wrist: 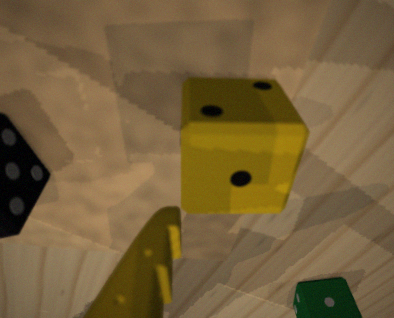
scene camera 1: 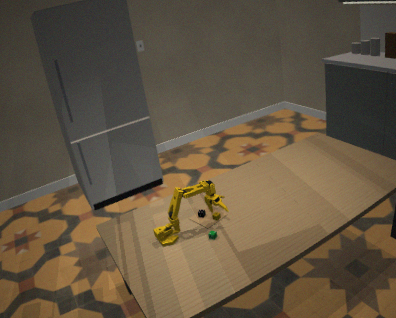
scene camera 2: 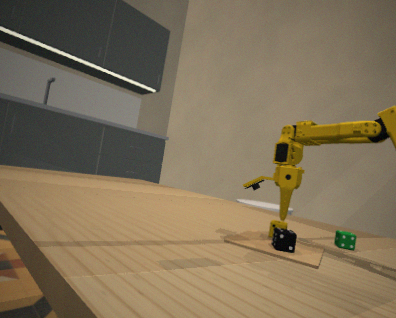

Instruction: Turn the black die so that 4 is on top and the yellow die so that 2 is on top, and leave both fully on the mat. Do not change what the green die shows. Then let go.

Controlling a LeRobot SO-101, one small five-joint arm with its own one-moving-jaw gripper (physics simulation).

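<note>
Scene camera 2 gives me a mat (scene camera 2: 310, 255). In the wrist view I see the mat (wrist: 98, 98) again, and with it a yellow die (wrist: 242, 140).
</note>
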